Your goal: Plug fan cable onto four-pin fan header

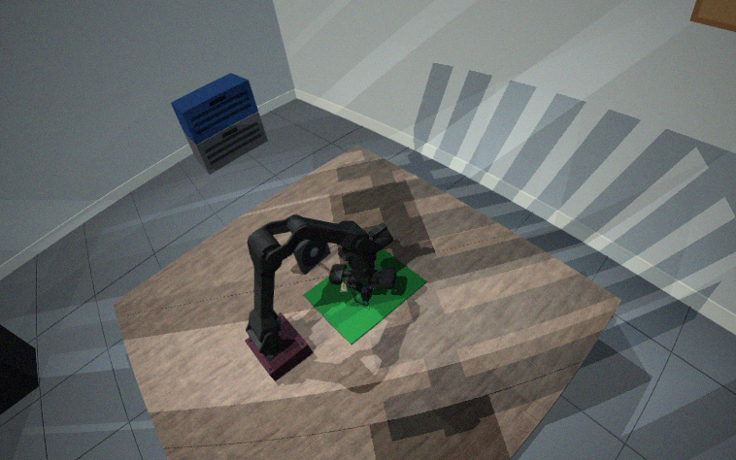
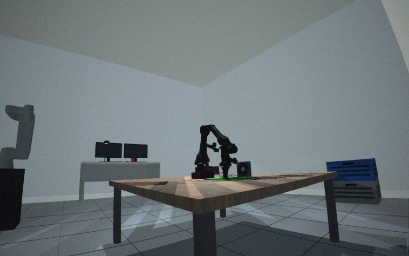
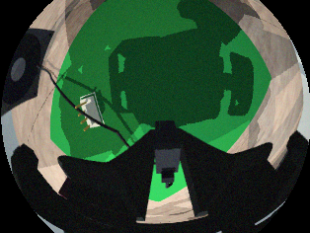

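The green board lies 3 cm below my gripper tip, 2 cm to the left of it and 1 cm ahead of it. Round my gripper tip: black fan 22 cm to the left, 4 cm above, 2 cm behind; black plug 1 cm behind, 1 cm above.
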